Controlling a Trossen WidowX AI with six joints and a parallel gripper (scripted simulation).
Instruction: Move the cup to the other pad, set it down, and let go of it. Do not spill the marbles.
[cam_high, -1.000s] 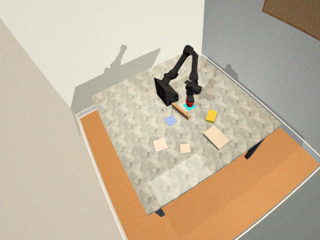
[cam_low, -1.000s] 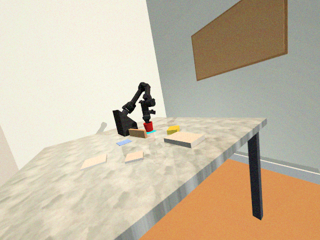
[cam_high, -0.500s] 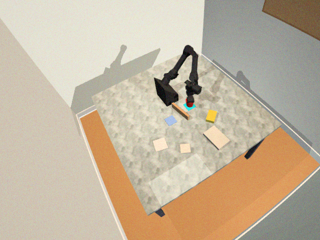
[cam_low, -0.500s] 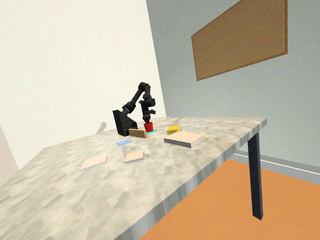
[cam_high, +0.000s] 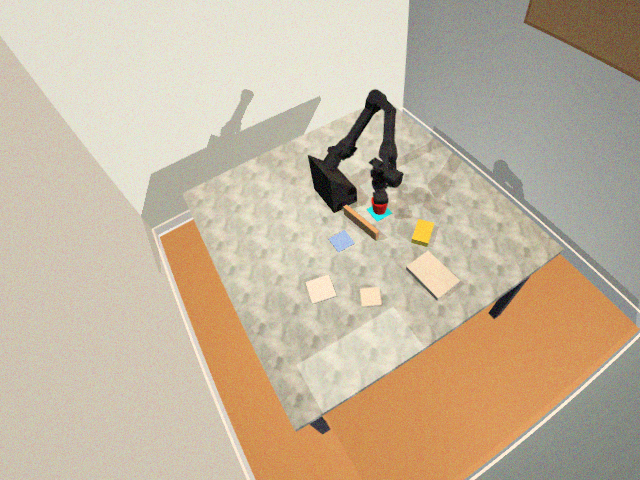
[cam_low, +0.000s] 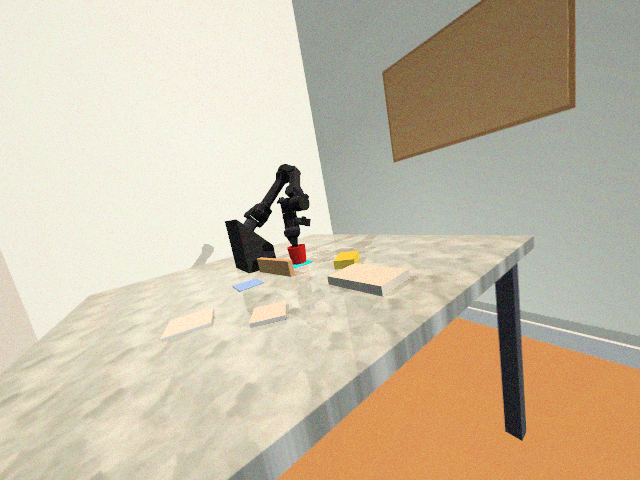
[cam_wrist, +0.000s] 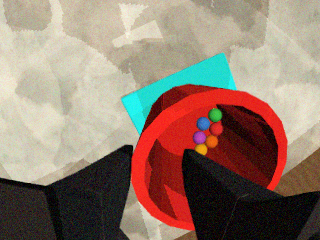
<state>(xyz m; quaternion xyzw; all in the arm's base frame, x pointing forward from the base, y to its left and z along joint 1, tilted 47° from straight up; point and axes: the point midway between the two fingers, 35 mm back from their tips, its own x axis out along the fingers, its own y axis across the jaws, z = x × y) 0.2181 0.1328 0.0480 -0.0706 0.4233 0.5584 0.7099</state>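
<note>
Now: the red cup 20 mm ahead of my gripper tip, 10 mm to the right of it and 20 mm below it. Round my gripper tip: brown wooden bar 40 mm ahead, 130 mm to the right, 40 mm below; light blue pad 60 mm ahead, 250 mm to the right, 60 mm below; thick beige slab 420 mm ahead, 40 mm to the right, 40 mm below.
</note>
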